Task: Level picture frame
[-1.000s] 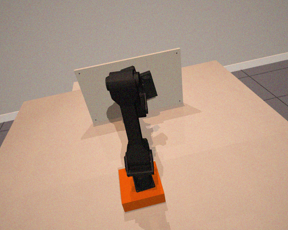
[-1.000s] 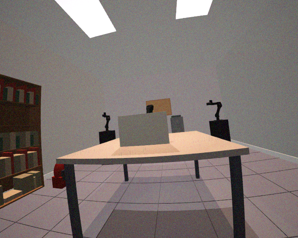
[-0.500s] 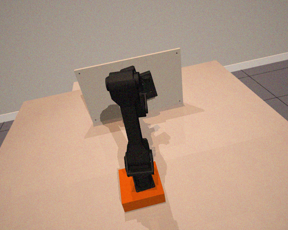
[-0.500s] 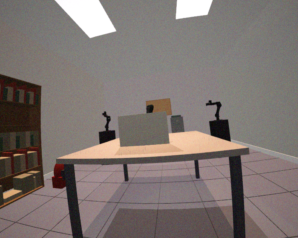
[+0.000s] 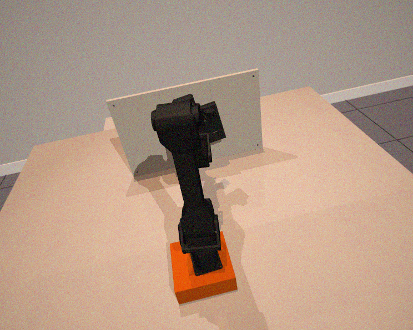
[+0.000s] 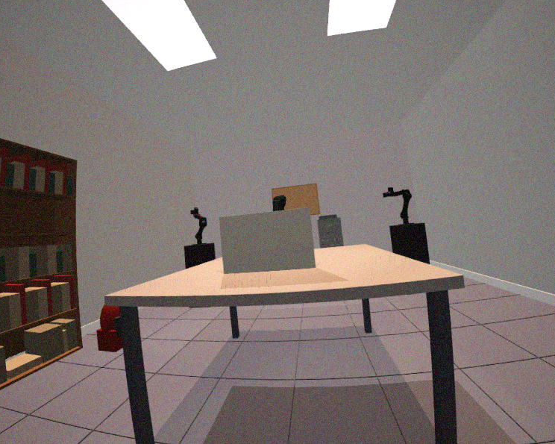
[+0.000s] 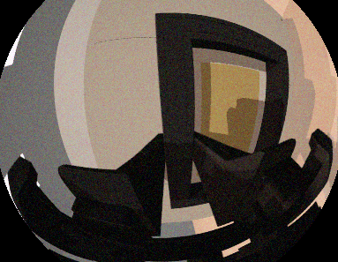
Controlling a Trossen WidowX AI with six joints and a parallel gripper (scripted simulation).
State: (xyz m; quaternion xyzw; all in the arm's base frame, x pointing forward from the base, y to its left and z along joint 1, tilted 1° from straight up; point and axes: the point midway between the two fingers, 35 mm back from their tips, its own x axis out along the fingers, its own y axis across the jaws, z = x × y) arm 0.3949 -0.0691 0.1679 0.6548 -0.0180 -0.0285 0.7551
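Right now my gripper tip is 1 cm to the left of the picture frame and 5 cm above it. The rest, counted from my gripper tip: wall board 1 cm ahead, 6 cm below.
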